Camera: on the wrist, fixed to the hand. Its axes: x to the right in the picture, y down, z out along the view.
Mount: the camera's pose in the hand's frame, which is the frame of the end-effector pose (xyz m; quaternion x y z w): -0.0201 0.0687 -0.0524 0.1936 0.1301 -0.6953 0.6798
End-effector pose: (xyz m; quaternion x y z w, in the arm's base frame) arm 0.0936 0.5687 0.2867 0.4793 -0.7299 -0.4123 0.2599
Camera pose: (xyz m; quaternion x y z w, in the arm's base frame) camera 0.1090 0.5824 0.3730 -0.9373 0.2089 0.2573 0.1078
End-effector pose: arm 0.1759 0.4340 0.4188 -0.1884 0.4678 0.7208 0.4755
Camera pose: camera 0.1172 0.3715 0.4415 -0.4551 0.3884 0.0443 0.8000
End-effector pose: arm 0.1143 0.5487 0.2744 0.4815 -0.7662 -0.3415 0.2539
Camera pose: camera 0.1213 0.5732 0.3594 -0.9537 0.2192 0.1977 0.0584
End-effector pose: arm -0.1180 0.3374 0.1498 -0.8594 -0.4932 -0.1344 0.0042
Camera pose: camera -0.0812 0.2778 0.2042 -0.2230 -0.9584 -0.1106 0.1400
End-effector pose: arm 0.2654 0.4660 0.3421 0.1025 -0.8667 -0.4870 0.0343
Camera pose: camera 0.2835 0.4610 0.4288 -0.7423 0.6077 0.1738 0.2224
